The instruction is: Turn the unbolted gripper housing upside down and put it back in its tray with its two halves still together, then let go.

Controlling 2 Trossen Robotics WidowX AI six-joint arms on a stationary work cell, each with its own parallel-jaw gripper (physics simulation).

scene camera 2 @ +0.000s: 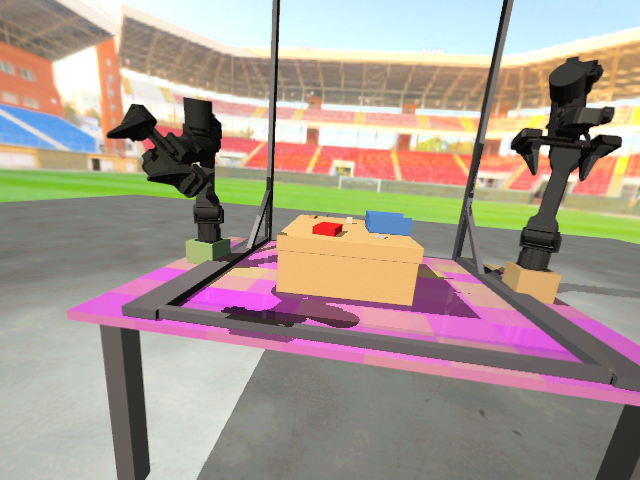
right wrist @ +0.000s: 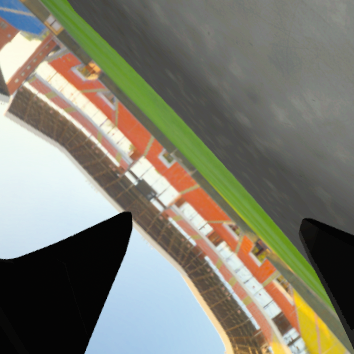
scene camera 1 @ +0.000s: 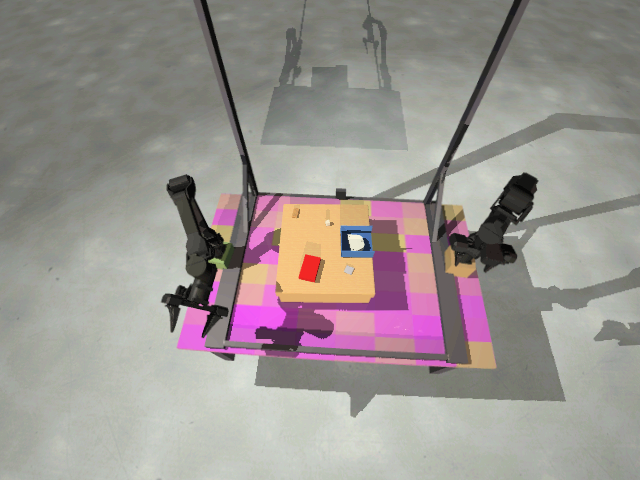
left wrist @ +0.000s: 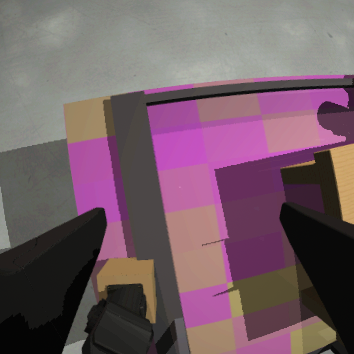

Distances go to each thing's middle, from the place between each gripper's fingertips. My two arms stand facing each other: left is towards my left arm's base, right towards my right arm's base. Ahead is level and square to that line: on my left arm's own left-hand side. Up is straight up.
Right now the tray (scene camera 2: 375,221) is 180 mm behind my left hand, 330 mm to the right of it and 160 mm below it. Also, from my left hand: wooden block (scene camera 2: 354,264): 180 mm behind, 450 mm to the right, 270 mm below.
I see my right gripper 40 cm past the wooden block, 39 cm to the right of it and 23 cm above it. Round my right hand: tray: 51 cm to the left, 40 cm behind, 13 cm below.
